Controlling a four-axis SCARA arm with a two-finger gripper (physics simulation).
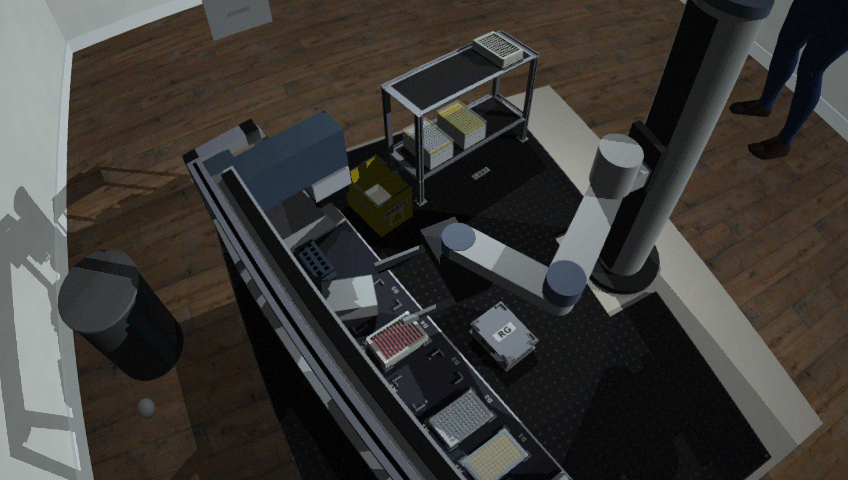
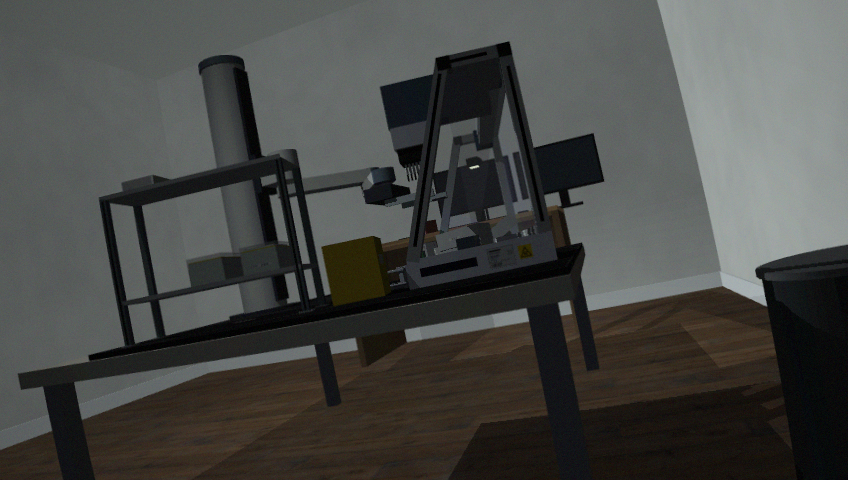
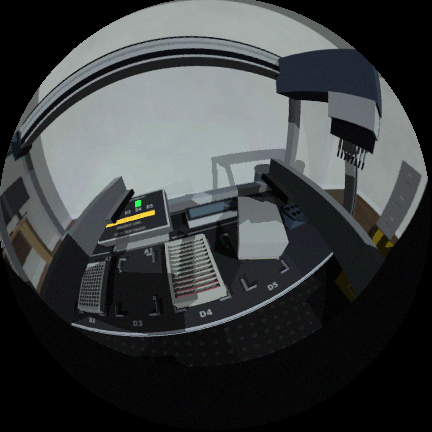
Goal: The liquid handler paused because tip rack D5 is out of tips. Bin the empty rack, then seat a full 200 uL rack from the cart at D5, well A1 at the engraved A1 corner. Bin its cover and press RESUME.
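Places are measured from the arm's base along level axes (x back, y right, z up), in metres.
Pixels of known places: gripper, fingertip midpoint: [image 1: 388, 293] [image 2: 440, 193] [image 3: 194, 171]; arm's base, origin of the base link: [image 1: 618, 257].
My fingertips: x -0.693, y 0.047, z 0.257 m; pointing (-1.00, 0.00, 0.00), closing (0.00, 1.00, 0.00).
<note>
For each thing: its top centre in the pictures, then the offset to it from my fingertips. "pt": a spot on its surface instead.
- plain pale box, middle of its top: [image 3: 260, 212] [image 1: 347, 292] [image 2: 462, 227] dx -0.069, dy +0.110, dz -0.117 m
- yellow waste bin, middle of its top: [image 2: 352, 242] [image 1: 377, 180] [image 3: 384, 248] dx +0.133, dy +0.404, dz -0.109 m
- blue top, surface spot: [image 1: 429, 142] pt dx +0.312, dy +0.442, dz -0.074 m
- yellow-topped rack, middle of its top: [image 2: 214, 255] [image 1: 461, 115] dx +0.448, dy +0.503, dz -0.074 m
- white rack, middle of its top: [image 2: 150, 182] [image 1: 498, 44] dx +0.575, dy +0.533, dz +0.137 m
- reddish-lined rack, middle of its top: [image 3: 189, 263] [image 1: 396, 336] dx -0.004, dy -0.032, dz -0.155 m
- dark blue tube block, surface spot: [image 1: 315, 259] pt dx -0.107, dy +0.259, dz -0.151 m
- pipette head, middle of its top: [image 1: 323, 180] [image 3: 355, 127] [image 2: 415, 149] dx -0.033, dy +0.292, dz +0.088 m
- RG block, middle of its top: [image 1: 504, 330] [image 2: 390, 268] dx +0.247, dy -0.119, dz -0.188 m
- lit panel, surface spot: [image 3: 137, 220] pt dx -0.104, dy -0.151, dz -0.129 m
My gripper [image 1: 389, 290] [image 3: 194, 171] is open and empty, its fingers spread over the front of the deck by D4 and D5. A plain pale box [image 1: 351, 295] [image 3: 260, 230] sits at D5, back from the front corner brackets; its wells do not show, and I cannot tell whether it is the empty rack. The yellow waste bin [image 1: 395, 215] [image 2: 357, 270] [image 3: 346, 286] stands beyond the deck's end, with something pale inside. On the cart [image 1: 420, 160] [image 2: 292, 237], a rack with a white and blue top [image 1: 429, 142] and a yellow-topped rack [image 1: 462, 124] stand on the lower shelf.
A white rack [image 1: 498, 48] is on the cart's top shelf. A reddish-lined rack [image 1: 397, 340] [image 3: 195, 270] sits at D4. A dark blue tube block [image 1: 315, 259] [image 3: 294, 214] and the pipette head [image 3: 353, 135] are near D5. The RG block [image 1: 504, 334] stands before the deck. A lit panel [image 3: 137, 220] is behind D3.
</note>
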